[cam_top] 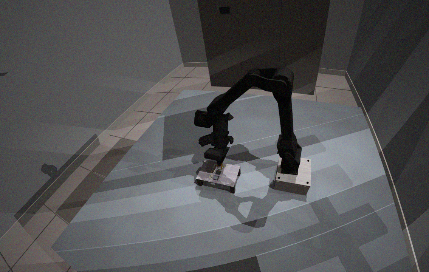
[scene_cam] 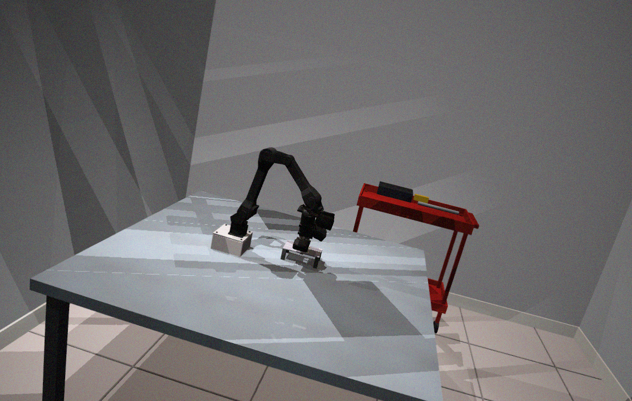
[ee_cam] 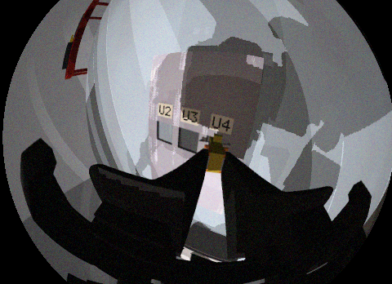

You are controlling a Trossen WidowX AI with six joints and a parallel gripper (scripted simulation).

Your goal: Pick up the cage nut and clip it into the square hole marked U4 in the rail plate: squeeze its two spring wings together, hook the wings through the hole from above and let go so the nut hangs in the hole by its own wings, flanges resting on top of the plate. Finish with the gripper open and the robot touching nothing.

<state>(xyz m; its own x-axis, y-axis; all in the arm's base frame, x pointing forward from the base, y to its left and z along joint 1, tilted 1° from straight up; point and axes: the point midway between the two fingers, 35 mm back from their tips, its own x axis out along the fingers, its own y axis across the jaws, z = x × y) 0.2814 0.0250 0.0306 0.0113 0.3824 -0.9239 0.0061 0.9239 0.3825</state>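
My gripper tip is 10 mm above the cage nut.
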